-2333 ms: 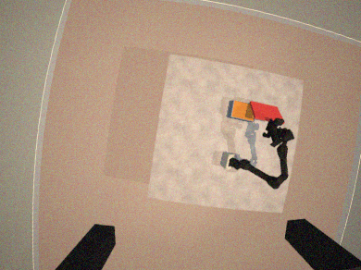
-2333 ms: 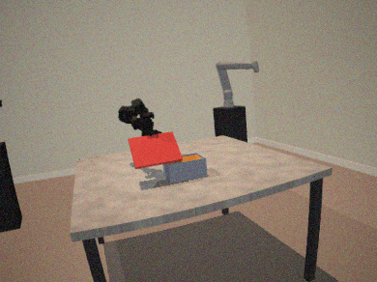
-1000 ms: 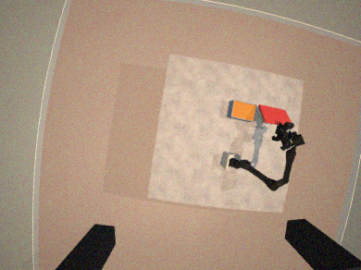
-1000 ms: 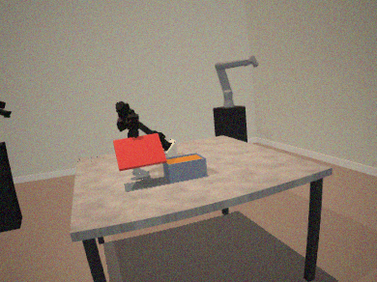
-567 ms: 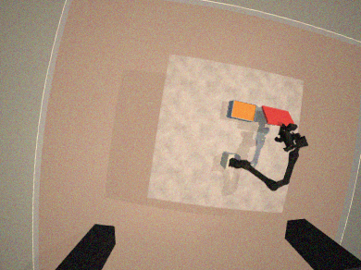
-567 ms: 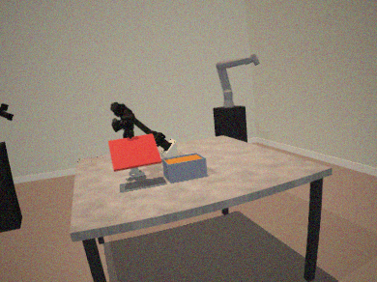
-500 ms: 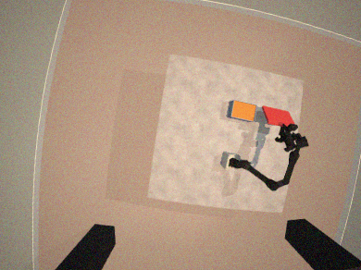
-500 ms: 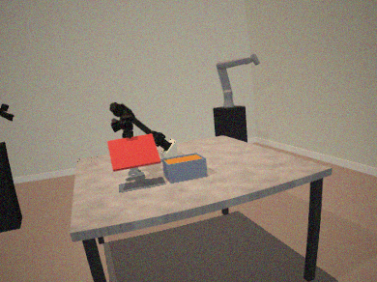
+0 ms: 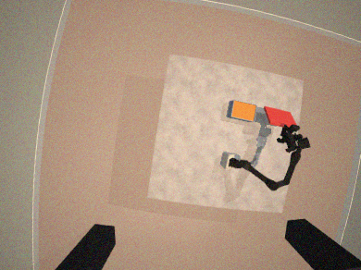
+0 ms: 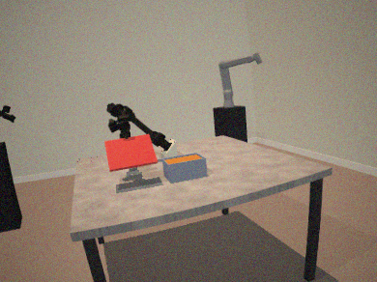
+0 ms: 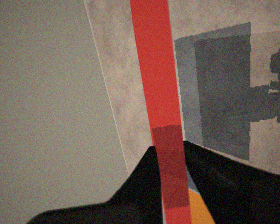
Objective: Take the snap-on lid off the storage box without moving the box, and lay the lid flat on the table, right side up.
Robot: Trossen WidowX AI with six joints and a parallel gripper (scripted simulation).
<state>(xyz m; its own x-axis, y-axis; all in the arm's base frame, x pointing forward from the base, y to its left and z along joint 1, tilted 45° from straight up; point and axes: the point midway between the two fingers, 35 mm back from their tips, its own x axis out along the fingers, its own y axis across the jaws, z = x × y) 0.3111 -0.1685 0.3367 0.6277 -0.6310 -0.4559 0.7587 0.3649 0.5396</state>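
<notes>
The lid lies 6 cm ahead of my gripper tip, 1 cm to the right of it and 5 cm below it. Round my gripper tip: storage box 12 cm ahead, 27 cm to the left, 18 cm below.
</notes>
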